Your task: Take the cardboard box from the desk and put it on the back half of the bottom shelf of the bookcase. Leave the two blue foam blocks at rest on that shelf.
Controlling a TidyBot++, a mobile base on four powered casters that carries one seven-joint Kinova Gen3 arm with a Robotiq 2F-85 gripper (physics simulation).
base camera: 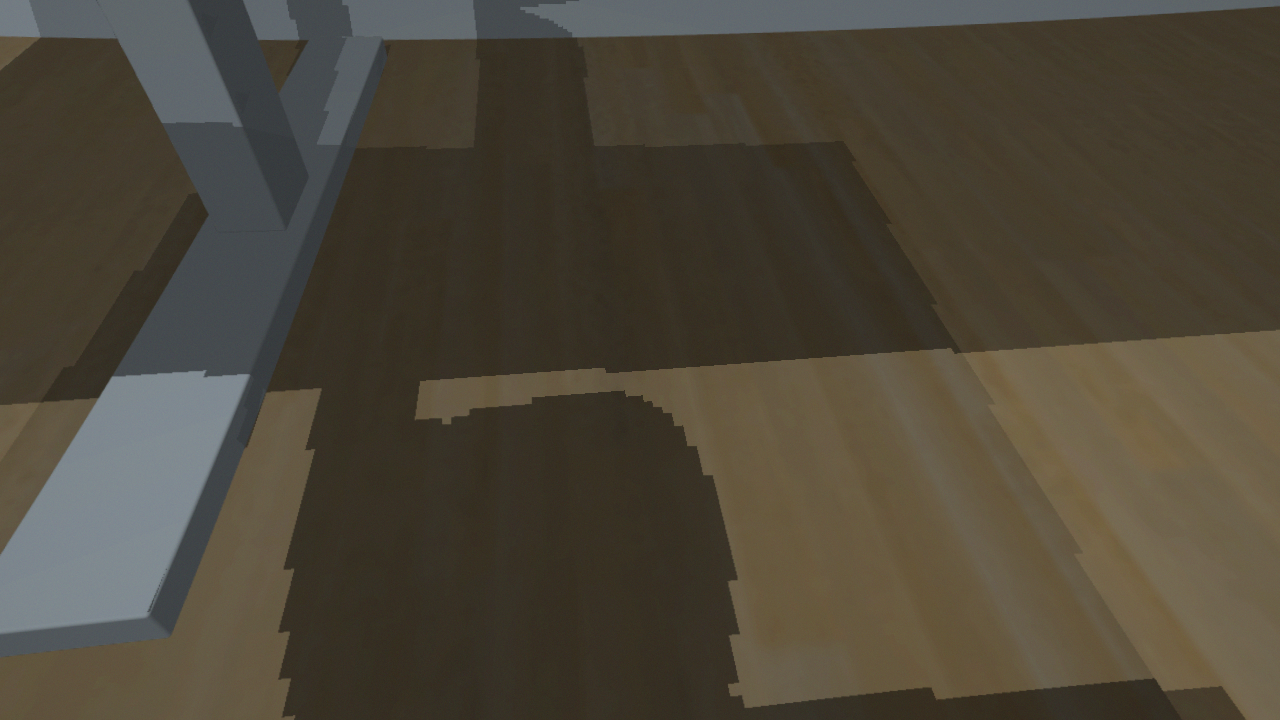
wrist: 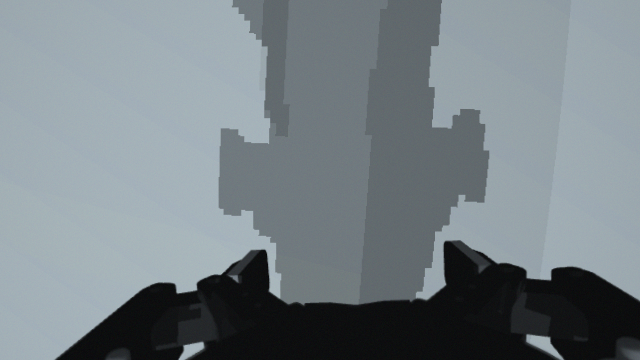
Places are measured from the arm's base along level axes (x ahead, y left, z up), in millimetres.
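Pixels of known places: gripper, fingertip midpoint: (wrist: 354,265).
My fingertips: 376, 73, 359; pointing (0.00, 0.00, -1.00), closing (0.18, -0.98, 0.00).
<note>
Behind a point stands the place of what it marks, as x, y, z.
My gripper (wrist: 354,265) @(376, 73, 359) is open and empty, its two black fingers wide apart at the bottom of the wrist view. It hangs above a pale surface that looks like the desk top (wrist: 125,150) @(415, 221, 324), and the arm's and gripper's shadow falls across that surface. The height above it is hard to tell. The cardboard box, the bookcase and the two blue foam blocks do not show in the wrist view or the base camera view.
In the base camera view a pale upright leg (base camera: 201,107) @(576, 248, -272) stands on a long flat foot (base camera: 134,465) at the left, on the wooden floor (base camera: 895,501) @(324, -183, -396). A pale wall (base camera: 805,16) @(1052, -300, -378) runs along the far edge. Large shadows lie across the floor.
</note>
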